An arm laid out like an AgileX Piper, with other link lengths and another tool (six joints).
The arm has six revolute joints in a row. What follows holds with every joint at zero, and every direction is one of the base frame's.
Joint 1 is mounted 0.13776 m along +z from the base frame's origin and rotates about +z.
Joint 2 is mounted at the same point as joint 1 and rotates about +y.
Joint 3 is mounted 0.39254 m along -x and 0.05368 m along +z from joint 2 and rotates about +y.
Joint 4 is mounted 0.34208 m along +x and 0.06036 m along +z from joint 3 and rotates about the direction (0.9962, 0, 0.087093).
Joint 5 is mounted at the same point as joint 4 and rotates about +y.
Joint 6 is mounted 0.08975 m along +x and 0.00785 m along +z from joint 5 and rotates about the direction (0.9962, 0, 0.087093).
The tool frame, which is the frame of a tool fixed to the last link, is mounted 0.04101 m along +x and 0.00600 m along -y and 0.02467 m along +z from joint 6; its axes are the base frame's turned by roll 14.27, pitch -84.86 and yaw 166.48 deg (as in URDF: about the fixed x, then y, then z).
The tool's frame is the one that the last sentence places.
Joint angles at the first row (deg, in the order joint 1, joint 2, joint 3, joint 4, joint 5, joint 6):
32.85, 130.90, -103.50, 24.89, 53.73, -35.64
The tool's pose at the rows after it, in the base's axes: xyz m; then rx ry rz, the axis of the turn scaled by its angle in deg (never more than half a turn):
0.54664 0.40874 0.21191 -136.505 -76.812 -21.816
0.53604 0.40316 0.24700 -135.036 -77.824 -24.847
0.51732 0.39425 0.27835 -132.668 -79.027 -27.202
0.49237 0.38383 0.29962 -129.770 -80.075 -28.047
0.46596 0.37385 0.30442 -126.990 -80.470 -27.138
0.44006 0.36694 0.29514 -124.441 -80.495 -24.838
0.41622 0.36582 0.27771 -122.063 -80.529 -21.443
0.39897 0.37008 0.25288 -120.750 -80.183 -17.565
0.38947 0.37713 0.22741 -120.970 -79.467 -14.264
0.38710 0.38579 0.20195 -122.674 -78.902 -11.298
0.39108 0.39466 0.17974 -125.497 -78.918 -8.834
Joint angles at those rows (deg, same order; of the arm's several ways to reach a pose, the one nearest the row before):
32.82, 128.38, -103.58, 24.61, 54.74, -36.15
32.83, 124.49, -102.02, 24.93, 54.97, -36.99
32.81, 119.78, -98.57, 26.46, 54.84, -39.14
32.82, 114.99, -93.68, 29.09, 54.66, -42.19
32.86, 111.06, -87.87, 32.53, 54.21, -45.70
33.13, 108.36, -81.90, 36.32, 53.62, -49.42
33.86, 107.14, -76.88, 39.90, 53.34, -52.79
34.93, 107.71, -73.38, 42.60, 52.82, -55.02
36.09, 109.38, -71.55, 43.89, 51.78, -55.49
37.25, 111.89, -71.37, 43.33, 50.53, -54.07
38.24, 114.73, -72.72, 40.67, 49.51, -50.86

